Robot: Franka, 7 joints.
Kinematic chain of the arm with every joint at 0, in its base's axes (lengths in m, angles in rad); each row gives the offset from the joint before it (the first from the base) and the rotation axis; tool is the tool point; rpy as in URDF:
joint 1: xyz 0 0 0.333 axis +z
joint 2: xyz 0 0 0 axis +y
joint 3: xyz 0 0 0.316 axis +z
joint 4: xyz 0.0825 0 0 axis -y
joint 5: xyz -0.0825 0 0.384 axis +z
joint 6: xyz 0 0 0 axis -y
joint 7: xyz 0.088 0 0 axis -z
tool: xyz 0 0 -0.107 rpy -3.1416 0 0
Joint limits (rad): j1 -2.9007..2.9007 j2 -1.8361..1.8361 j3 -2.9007..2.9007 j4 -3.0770..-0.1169 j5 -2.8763..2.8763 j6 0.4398..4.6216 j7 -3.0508..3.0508
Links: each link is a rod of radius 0.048 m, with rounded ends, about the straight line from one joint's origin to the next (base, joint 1, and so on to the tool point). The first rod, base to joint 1, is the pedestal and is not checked.
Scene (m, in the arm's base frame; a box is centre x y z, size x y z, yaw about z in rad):
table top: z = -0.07
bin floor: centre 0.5 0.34 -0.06 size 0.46 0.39 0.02 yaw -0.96
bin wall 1: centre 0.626 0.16 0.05 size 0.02 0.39 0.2 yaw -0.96
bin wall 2: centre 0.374 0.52 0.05 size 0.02 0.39 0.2 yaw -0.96
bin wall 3: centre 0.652 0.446 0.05 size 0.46 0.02 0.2 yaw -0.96
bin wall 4: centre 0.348 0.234 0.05 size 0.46 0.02 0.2 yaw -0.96
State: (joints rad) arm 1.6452 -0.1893 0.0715 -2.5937 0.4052 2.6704 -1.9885
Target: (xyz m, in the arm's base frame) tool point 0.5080 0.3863 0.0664
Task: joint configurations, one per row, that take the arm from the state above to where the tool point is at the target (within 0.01 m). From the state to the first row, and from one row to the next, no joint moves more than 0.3 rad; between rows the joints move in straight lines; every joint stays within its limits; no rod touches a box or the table.
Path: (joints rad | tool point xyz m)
1: 1.4287 0.0065 -0.0651 -2.3967 0.4041 2.7062 -1.9885 | 0.1199 0.5040 0.3423
2: 1.2121 0.2023 -0.2017 -2.1996 0.4029 2.7421 -1.9885 | 0.3199 0.4846 0.3273
3: 0.9956 0.3980 -0.3383 -2.0026 0.4018 2.7779 -1.9885 | 0.5080 0.3863 0.3107
4: 0.9787 0.6588 -0.3177 -1.9008 0.3938 2.7850 -1.9885 | 0.5161 0.3965 0.1924
5: 0.9619 0.9195 -0.2971 -1.7990 0.3859 2.7922 -1.9885 | 0.5080 0.3863 0.0664

